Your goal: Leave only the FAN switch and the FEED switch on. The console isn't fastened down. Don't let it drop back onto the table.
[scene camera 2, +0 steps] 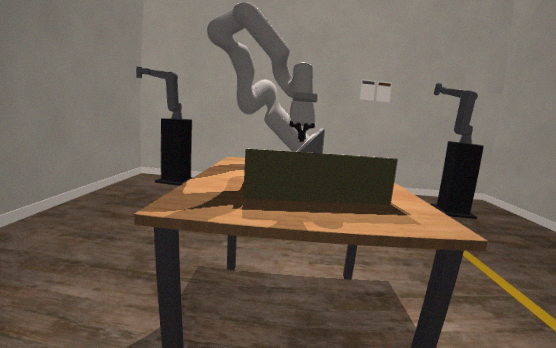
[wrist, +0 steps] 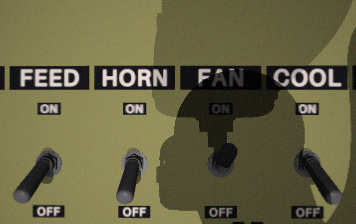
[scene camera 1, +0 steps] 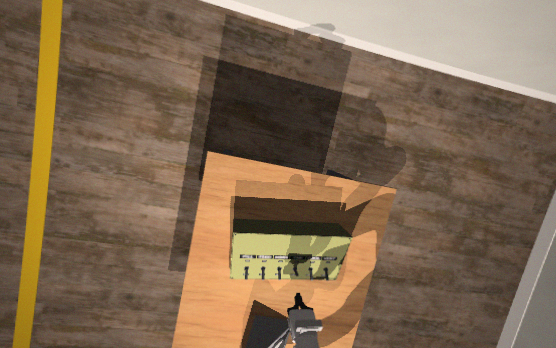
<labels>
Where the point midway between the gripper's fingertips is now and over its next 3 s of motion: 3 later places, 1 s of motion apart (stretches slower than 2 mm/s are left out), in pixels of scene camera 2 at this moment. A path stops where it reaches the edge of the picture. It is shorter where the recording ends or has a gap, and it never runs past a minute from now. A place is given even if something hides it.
The gripper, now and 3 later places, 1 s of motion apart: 301,141; 329,134; 334,139; 334,157
</labels>
